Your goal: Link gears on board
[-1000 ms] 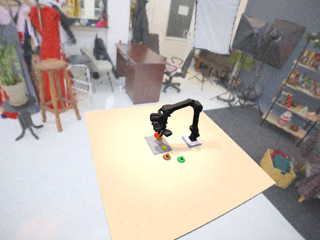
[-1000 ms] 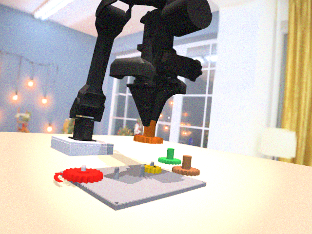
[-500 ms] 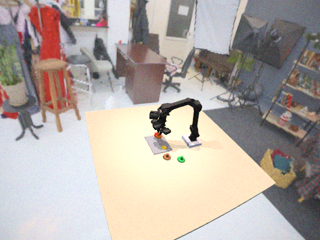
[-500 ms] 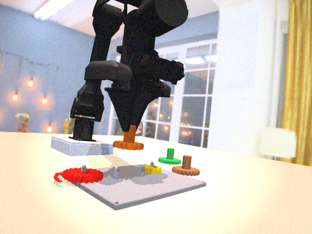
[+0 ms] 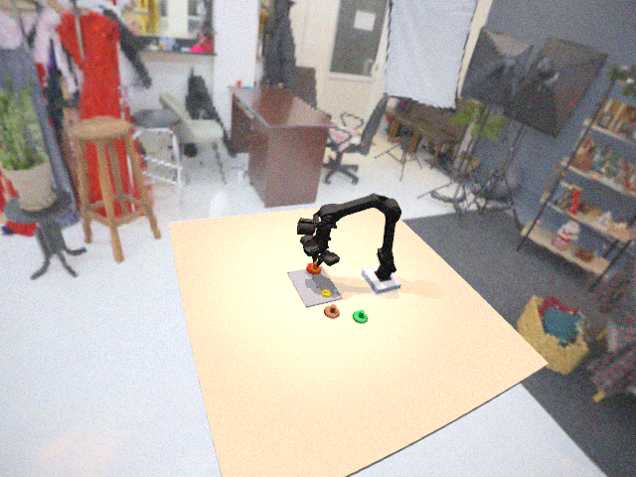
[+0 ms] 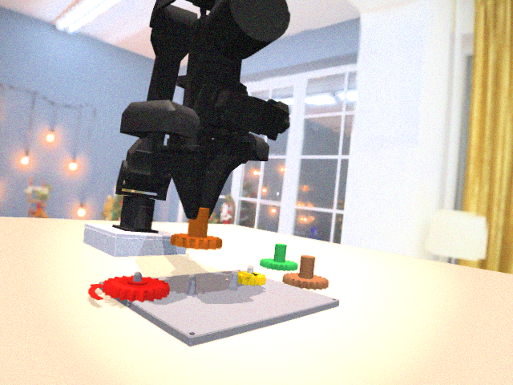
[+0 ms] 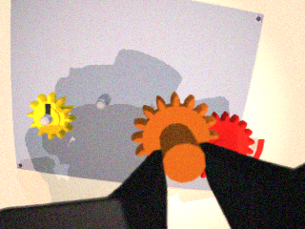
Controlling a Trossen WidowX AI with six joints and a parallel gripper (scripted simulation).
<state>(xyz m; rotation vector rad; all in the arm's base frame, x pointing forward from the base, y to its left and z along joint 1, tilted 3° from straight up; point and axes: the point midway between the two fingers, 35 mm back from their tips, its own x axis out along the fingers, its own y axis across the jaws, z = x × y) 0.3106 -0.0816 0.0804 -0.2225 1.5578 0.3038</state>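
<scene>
Now: gripper tip 70 mm above the red gear, 50 mm to the left of it and 20 mm past it. Round my gripper tip: orange gear 10 mm below; red arrow 90 mm to the right, 80 mm below, 40 mm behind; yellow gear 100 mm to the left, 70 mm below, 20 mm behind.
</scene>
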